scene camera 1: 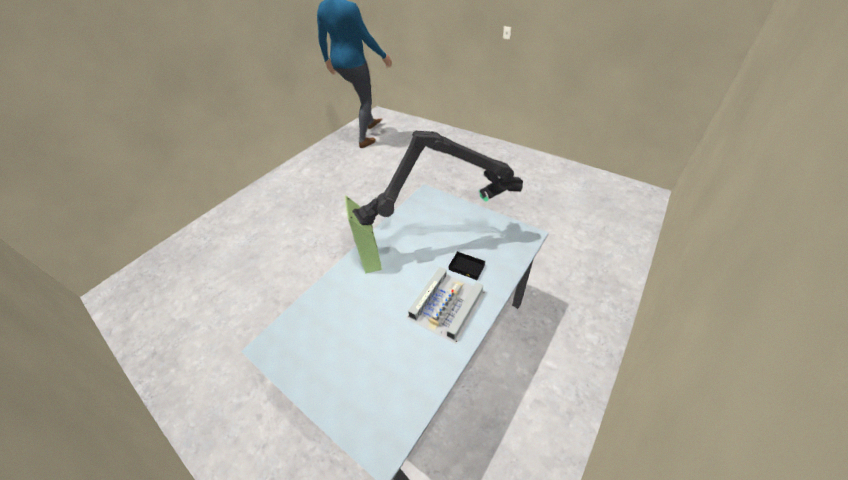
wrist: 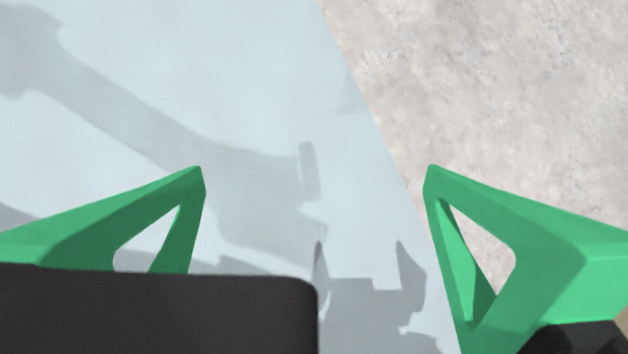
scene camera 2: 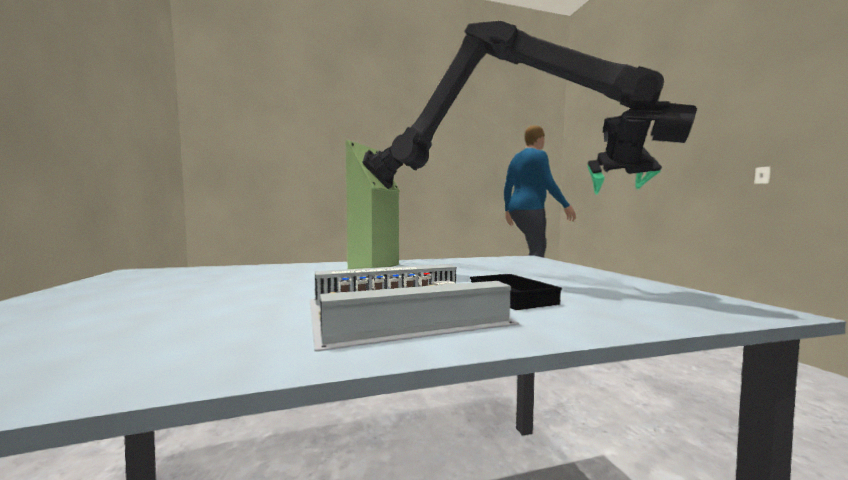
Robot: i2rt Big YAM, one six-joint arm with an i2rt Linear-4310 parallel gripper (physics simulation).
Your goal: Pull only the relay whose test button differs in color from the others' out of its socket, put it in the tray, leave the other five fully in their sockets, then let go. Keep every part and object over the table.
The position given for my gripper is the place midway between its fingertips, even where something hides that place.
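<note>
My gripper point(scene camera 2: 616, 190): visible, in the wrist view point(wrist: 314, 177) too.
</note>
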